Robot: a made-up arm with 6 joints.
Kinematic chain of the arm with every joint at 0, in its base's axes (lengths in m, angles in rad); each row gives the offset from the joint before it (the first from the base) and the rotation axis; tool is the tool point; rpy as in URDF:
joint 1: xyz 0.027 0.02 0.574 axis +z
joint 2: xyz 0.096 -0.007 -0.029 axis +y
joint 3: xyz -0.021 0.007 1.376 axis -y
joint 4: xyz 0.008 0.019 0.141 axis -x
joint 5: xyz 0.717 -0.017 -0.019 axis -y
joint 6: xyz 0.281 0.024 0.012 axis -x
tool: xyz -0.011 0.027 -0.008 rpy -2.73 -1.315 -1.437
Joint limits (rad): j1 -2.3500..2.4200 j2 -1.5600..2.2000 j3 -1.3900..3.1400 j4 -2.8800..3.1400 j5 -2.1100..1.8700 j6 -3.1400..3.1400
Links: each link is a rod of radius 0.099 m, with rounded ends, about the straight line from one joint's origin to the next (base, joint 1, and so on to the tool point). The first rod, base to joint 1, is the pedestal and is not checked.
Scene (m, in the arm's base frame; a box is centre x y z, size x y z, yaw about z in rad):
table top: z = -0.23
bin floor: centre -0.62 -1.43 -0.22 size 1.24 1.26 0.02 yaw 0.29
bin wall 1: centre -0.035 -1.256 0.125 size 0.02 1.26 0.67 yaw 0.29
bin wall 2: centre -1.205 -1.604 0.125 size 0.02 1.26 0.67 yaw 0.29
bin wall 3: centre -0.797 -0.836 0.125 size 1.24 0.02 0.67 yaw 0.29
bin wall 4: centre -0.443 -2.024 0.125 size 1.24 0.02 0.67 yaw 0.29
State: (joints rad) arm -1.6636 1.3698 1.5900 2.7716 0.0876 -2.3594
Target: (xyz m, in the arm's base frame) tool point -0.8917 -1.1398 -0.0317
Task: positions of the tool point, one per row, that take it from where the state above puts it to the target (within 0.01 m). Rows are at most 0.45 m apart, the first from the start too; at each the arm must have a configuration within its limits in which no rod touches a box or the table.
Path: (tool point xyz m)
1: -0.3573 -2.3376 1.0848
2: -0.5464 -2.2520 1.0061
3: -0.7077 -2.1060 0.9304
4: -0.8299 -1.9086 0.8647
5: -0.9039 -1.6721 0.8154
6: -0.9248 -1.4108 0.7869
7: -0.8917 -1.1398 0.7829
8: -0.9298 -1.1842 0.3810
9: -0.8917 -1.1398 -0.0316

